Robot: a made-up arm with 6 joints.
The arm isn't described. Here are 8 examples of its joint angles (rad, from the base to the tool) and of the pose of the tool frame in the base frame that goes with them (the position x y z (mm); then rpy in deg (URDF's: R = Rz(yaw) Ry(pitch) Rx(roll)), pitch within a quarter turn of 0, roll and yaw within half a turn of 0).
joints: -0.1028 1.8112 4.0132 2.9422 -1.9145 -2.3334
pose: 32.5 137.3 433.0 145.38 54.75 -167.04
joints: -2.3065 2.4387 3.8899 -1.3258 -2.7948 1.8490
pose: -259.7 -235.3 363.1 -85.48 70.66 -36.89
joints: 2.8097 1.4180 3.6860 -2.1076 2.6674 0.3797
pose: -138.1 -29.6 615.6 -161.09 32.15 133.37
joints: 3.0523 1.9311 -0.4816 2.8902 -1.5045 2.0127
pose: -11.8 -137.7 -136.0 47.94 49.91 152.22
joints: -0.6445 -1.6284 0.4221 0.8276 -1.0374 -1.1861
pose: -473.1 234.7 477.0 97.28 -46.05 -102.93
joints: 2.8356 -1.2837 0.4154 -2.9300 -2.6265 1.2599
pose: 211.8 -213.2 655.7 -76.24 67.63 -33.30
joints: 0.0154 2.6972 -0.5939 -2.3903 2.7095 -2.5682
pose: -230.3 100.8 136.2 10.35 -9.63 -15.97
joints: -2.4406 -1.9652 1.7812 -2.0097 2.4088 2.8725
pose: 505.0 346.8 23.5 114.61 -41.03 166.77
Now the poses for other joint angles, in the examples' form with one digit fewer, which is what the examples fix.
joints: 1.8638 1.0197 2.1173 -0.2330 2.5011 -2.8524
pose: 13 438 663 -23.3 26.7 -64.3
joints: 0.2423 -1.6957 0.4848 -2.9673 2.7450 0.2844
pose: -465 30 498 170.5 32.6 9.3
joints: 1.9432 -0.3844 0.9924 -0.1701 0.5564 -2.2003
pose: 133 47 811 -59.2 -69.0 -54.2
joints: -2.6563 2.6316 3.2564 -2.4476 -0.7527 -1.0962
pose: -366 -317 130 158.9 -58.6 -95.3
